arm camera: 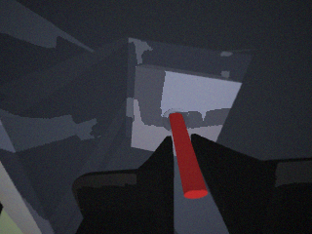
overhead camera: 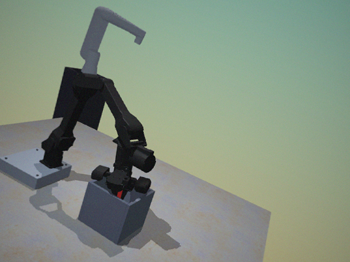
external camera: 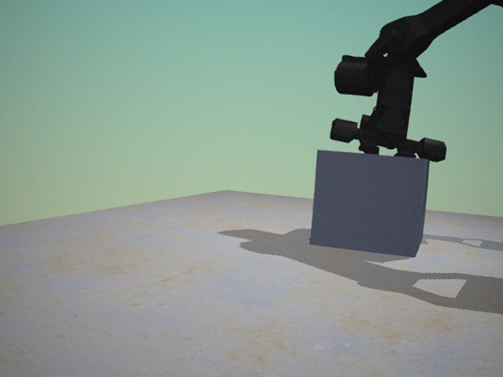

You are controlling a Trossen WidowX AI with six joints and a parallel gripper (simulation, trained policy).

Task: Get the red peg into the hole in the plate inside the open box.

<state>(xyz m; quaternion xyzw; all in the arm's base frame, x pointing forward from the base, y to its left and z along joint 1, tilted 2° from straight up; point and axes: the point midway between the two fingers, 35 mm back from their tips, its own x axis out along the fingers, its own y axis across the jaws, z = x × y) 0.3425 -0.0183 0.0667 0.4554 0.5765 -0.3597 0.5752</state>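
My gripper tip is now 10 mm below the red peg.
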